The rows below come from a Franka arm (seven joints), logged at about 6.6 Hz.
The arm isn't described. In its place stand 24 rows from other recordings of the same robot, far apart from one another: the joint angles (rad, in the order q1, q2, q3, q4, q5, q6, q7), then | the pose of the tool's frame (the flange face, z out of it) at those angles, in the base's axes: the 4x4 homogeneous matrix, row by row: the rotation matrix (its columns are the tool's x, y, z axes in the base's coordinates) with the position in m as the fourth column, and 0 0 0 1 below.
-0.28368, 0.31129, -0.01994, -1.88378, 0.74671, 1.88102, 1.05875 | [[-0.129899, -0.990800, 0.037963, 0.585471], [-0.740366, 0.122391, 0.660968, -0.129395], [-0.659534, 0.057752, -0.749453, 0.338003], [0, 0, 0, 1]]
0.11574, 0.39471, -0.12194, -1.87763, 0.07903, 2.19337, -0.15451 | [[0.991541, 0.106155, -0.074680, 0.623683], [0.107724, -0.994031, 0.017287, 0.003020], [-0.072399, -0.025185, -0.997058, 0.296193], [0, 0, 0, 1]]
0.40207, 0.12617, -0.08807, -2.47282, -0.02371, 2.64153, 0.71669 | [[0.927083, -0.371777, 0.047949, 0.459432], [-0.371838, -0.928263, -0.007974, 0.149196], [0.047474, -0.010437, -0.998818, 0.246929], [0, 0, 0, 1]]
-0.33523, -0.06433, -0.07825, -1.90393, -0.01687, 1.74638, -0.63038 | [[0.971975, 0.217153, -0.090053, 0.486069], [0.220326, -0.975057, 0.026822, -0.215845], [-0.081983, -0.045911, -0.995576, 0.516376], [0, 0, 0, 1]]
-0.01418, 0.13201, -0.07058, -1.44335, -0.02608, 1.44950, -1.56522 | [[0.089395, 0.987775, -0.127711, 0.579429], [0.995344, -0.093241, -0.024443, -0.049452], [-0.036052, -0.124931, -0.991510, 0.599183], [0, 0, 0, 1]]
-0.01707, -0.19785, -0.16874, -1.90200, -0.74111, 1.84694, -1.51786 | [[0.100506, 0.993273, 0.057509, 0.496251], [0.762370, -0.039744, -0.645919, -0.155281], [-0.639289, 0.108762, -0.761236, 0.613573], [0, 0, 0, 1]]
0.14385, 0.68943, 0.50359, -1.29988, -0.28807, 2.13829, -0.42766 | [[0.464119, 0.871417, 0.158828, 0.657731], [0.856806, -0.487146, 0.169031, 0.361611], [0.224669, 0.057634, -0.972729, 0.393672], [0, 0, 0, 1]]
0.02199, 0.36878, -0.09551, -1.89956, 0.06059, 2.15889, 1.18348 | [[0.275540, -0.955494, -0.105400, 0.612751], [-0.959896, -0.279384, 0.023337, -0.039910], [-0.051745, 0.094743, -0.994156, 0.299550], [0, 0, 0, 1]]
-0.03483, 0.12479, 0.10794, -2.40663, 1.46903, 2.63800, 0.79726 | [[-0.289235, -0.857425, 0.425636, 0.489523], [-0.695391, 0.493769, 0.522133, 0.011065], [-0.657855, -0.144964, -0.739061, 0.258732], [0, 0, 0, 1]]
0.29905, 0.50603, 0.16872, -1.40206, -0.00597, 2.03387, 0.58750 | [[0.986800, -0.137250, 0.085959, 0.648438], [-0.147338, -0.981185, 0.124772, 0.301726], [0.067217, -0.135789, -0.988455, 0.429041], [0, 0, 0, 1]]
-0.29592, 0.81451, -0.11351, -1.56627, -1.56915, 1.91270, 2.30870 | [[0.035481, -0.990149, -0.135450, 0.614945], [-0.170925, 0.127526, -0.976996, -0.330802], [0.984645, 0.057817, -0.164716, 0.191101], [0, 0, 0, 1]]
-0.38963, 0.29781, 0.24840, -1.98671, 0.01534, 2.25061, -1.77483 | [[-0.042854, 0.999007, -0.012226, 0.593699], [0.995259, 0.043757, 0.086857, -0.089200], [0.087305, -0.008446, -0.996146, 0.317194], [0, 0, 0, 1]]
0.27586, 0.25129, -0.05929, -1.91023, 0.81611, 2.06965, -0.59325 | [[0.938586, 0.336789, -0.075032, 0.587441], [0.307032, -0.715972, 0.626989, 0.169683], [0.157442, -0.611520, -0.775406, 0.371847], [0, 0, 0, 1]]
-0.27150, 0.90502, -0.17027, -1.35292, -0.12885, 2.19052, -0.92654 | [[0.795665, 0.589561, -0.139050, 0.669797], [0.560812, -0.803737, -0.198736, -0.292837], [-0.228926, 0.080146, -0.970139, 0.178231], [0, 0, 0, 1]]
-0.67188, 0.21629, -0.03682, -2.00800, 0.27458, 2.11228, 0.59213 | [[0.123351, -0.989440, 0.076107, 0.448857], [-0.967590, -0.102888, 0.230615, -0.367503], [-0.220349, -0.102087, -0.970064, 0.341171], [0, 0, 0, 1]]
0.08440, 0.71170, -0.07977, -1.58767, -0.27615, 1.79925, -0.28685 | [[0.778154, 0.442138, -0.446083, 0.639106], [0.322520, -0.890740, -0.320254, -0.015017], [-0.538940, 0.105336, -0.835732, 0.192977], [0, 0, 0, 1]]
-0.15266, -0.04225, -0.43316, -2.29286, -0.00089, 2.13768, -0.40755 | [[0.980069, -0.178183, -0.087833, 0.412347], [-0.171512, -0.982053, 0.078462, -0.273950], [-0.100237, -0.061834, -0.993040, 0.356792], [0, 0, 0, 1]]
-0.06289, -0.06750, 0.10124, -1.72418, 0.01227, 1.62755, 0.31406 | [[0.961463, -0.273332, -0.029650, 0.535092], [-0.273326, -0.961912, 0.004309, 0.023435], [-0.029698, 0.003961, -0.999551, 0.593393], [0, 0, 0, 1]]
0.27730, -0.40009, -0.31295, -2.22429, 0.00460, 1.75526, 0.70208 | [[0.751971, -0.653713, -0.084844, 0.428777], [-0.642861, -0.755713, 0.125011, -0.027249], [-0.145839, -0.039462, -0.988521, 0.518169], [0, 0, 0, 1]]
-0.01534, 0.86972, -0.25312, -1.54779, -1.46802, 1.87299, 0.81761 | [[0.998696, -0.001508, -0.051031, 0.654213], [-0.050930, -0.098856, -0.993798, -0.228589], [-0.003546, 0.995101, -0.098804, 0.177427], [0, 0, 0, 1]]
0.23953, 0.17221, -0.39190, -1.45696, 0.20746, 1.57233, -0.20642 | [[0.998444, 0.051321, -0.021805, 0.601438], [0.053967, -0.987763, 0.146326, -0.050039], [-0.014029, -0.147275, -0.988996, 0.586365], [0, 0, 0, 1]]
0.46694, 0.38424, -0.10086, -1.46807, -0.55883, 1.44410, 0.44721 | [[0.991855, 0.010451, -0.126944, 0.607401], [-0.074613, -0.760063, -0.645552, 0.176088], [-0.103232, 0.649765, -0.753092, 0.454976], [0, 0, 0, 1]]
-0.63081, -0.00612, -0.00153, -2.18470, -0.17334, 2.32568, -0.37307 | [[0.986919, -0.153587, 0.049017, 0.438463], [-0.141622, -0.971195, -0.191636, -0.325035], [0.077038, 0.182187, -0.980241, 0.405212], [0, 0, 0, 1]]
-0.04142, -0.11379, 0.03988, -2.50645, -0.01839, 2.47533, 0.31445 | [[0.951267, -0.297117, 0.082534, 0.464494], [-0.296829, -0.954796, -0.016025, -0.000784], [0.083565, -0.009255, -0.996459, 0.331837], [0, 0, 0, 1]]
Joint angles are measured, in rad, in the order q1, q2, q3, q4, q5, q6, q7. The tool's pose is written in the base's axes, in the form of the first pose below.
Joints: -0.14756, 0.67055, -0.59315, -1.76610, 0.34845, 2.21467, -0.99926
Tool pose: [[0.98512, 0.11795, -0.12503, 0.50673], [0.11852, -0.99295, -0.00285, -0.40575], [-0.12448, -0.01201, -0.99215, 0.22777], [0, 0, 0, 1]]
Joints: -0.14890, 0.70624, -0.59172, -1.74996, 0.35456, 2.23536, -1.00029
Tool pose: [[0.98379, 0.12254, -0.13092, 0.51016], [0.12108, -0.99246, -0.01907, -0.40799], [-0.13227, 0.00291, -0.99121, 0.21510], [0, 0, 0, 1]]
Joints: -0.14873, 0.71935, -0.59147, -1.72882, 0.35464, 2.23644, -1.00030
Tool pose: [[0.98328, 0.13059, -0.12692, 0.51638], [0.12777, -0.99135, -0.03014, -0.40917], [-0.12976, 0.01341, -0.99145, 0.21563], [0, 0, 0, 1]]
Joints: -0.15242, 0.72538, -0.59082, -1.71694, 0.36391, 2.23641, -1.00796
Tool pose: [[0.98401, 0.13313, -0.11829, 0.51879], [0.13040, -0.99099, -0.03060, -0.41129], [-0.12130, 0.01469, -0.99251, 0.21649], [0, 0, 0, 1]]
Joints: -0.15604, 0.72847, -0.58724, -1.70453, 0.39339, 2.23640, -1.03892
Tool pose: [[0.98455, 0.14794, -0.09373, 0.52313], [0.14669, -0.98898, -0.02012, -0.41171], [-0.09567, 0.00606, -0.99539, 0.21855], [0, 0, 0, 1]]
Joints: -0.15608, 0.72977, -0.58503, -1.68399, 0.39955, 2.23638, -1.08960
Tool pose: [[0.97636, 0.20262, -0.07531, 0.53098], [0.20111, -0.97919, -0.02716, -0.41179], [-0.07924, 0.01138, -0.99679, 0.22519], [0, 0, 0, 1]]
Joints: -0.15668, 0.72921, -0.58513, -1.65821, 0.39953, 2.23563, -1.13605
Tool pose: [[0.96511, 0.25590, -0.05543, 0.53952], [0.25387, -0.96636, -0.04112, -0.41346], [-0.06409, 0.02561, -0.99762, 0.23555], [0, 0, 0, 1]]
